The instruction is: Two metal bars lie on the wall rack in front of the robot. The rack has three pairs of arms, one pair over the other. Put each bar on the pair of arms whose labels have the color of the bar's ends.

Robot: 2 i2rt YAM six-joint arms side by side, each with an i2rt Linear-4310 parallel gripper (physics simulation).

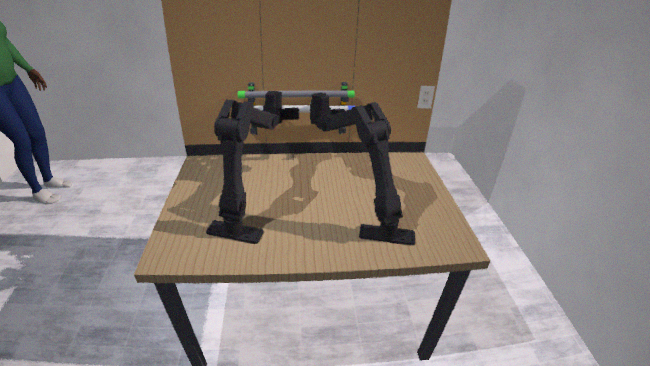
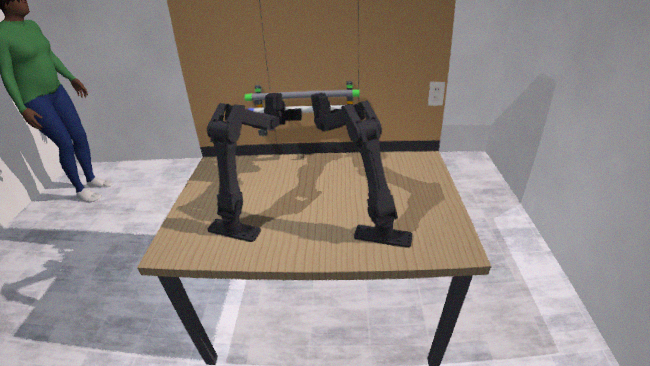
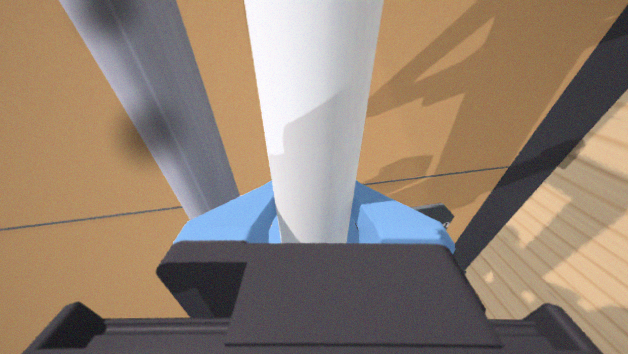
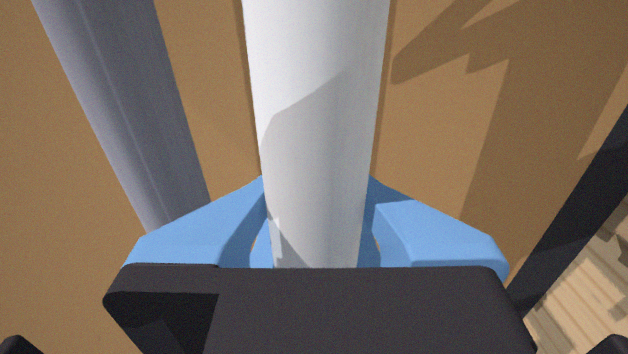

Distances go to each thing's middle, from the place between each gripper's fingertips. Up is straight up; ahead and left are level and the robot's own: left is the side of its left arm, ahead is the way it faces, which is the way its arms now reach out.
Right now the white bar [image 4: 315,79] is 3 cm behind my left hand, 11 cm to the right of it and 1 cm above it.
Now: the white bar 80 mm to the left of my right hand, 50 mm behind it and 10 mm above it.
